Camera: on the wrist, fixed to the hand. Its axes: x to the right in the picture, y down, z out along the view.
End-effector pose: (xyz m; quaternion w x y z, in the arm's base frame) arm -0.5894 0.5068 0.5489 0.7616 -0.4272 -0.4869 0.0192
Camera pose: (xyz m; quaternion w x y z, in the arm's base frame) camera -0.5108 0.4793 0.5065 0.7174 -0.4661 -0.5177 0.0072
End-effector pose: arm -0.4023 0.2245 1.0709 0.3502 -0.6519 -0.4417 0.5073
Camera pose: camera -0.3120 0.2072 1.0543 0.2976 -0.6487 -0.4839 0.5065
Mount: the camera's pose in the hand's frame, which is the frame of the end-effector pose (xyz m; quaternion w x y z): -0.0017 0.0413 -0.0838 0.9977 -0.0549 -0.0391 -0.0025
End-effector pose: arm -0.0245 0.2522 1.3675 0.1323 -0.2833 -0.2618 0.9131
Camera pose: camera 0.0222 0.2511 1.2866 0.1085 -0.2536 -0.3172 0.9074
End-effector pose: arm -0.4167 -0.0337 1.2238 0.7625 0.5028 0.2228 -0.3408
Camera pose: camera -0.3869 0.0546 1.2172 0.7962 0.4459 0.2124 -0.3494
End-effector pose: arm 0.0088 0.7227 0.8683 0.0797 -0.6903 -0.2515 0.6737
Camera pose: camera 0.1001 0.7056 0.8579 0.0335 -0.6661 -0.2928 0.6852
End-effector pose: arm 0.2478 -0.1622 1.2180 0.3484 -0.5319 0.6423 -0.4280
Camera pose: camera 0.1566 -0.1427 1.2127 0.3424 -0.5681 0.6494 -0.3718
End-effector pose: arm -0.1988 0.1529 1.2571 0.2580 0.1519 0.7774 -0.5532
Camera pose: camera -0.1954 0.2457 1.2471 0.2948 0.1138 0.7963 -0.5158
